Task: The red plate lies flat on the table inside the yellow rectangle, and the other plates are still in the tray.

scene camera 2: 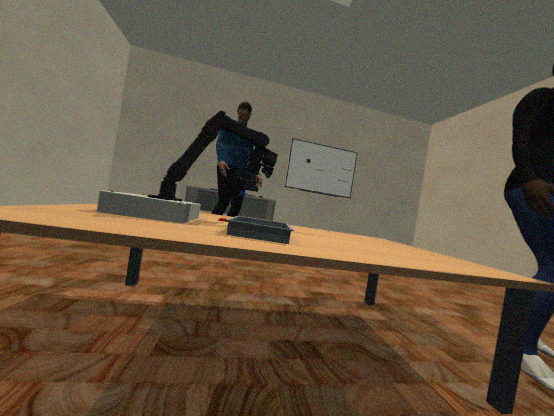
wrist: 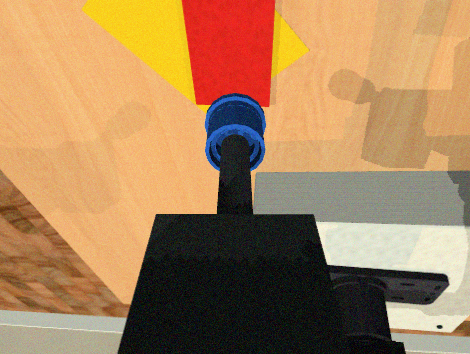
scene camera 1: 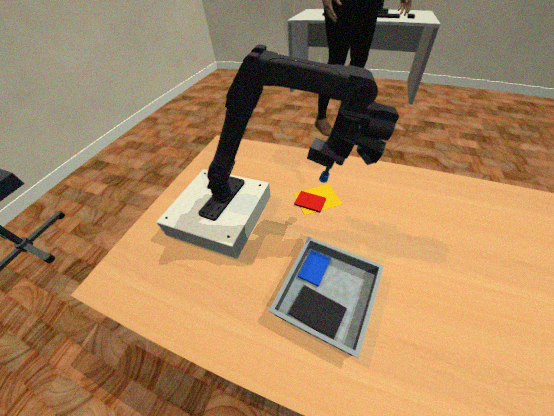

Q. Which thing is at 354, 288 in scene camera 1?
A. A grey tray.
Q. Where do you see a red plate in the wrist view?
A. At 228, 54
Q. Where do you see the suction cup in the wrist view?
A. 235, 110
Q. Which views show the black plate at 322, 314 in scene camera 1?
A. Scene camera 1 only.
